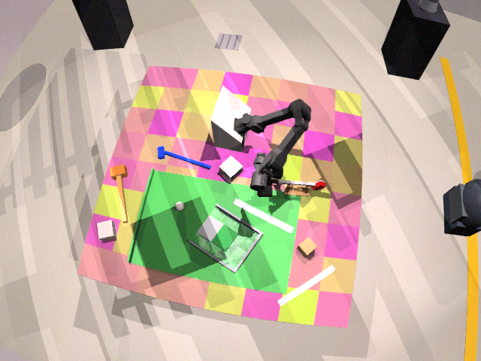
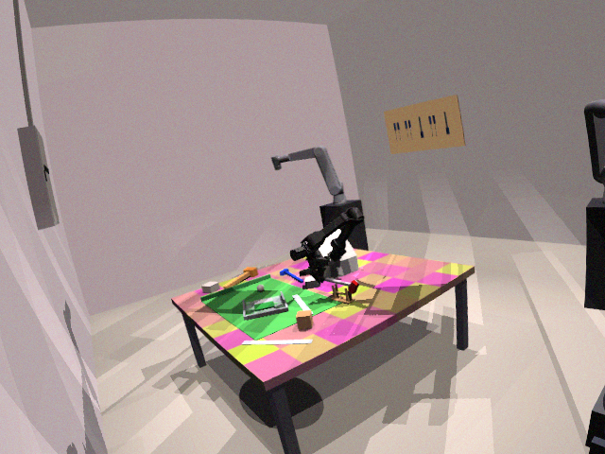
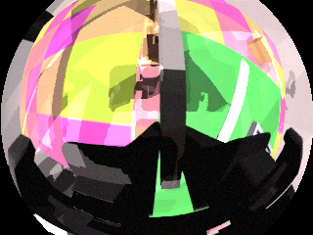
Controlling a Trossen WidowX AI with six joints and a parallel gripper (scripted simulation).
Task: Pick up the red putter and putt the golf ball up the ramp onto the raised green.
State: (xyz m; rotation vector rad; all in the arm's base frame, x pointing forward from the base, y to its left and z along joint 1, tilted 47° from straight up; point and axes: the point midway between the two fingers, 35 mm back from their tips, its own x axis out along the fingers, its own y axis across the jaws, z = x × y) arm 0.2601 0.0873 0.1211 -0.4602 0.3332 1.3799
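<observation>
Now: gripper tip 43 cm to the left of the blue putter, 13 cm past it and 5 cm above it. Also, from my gripper tip: wooden stand (14 cm to the left, 3 cm below); then red putter (11 cm to the left, 2 cm above); then brown block (28 cm ahead, 19 cm to the left, 4 cm below).
</observation>
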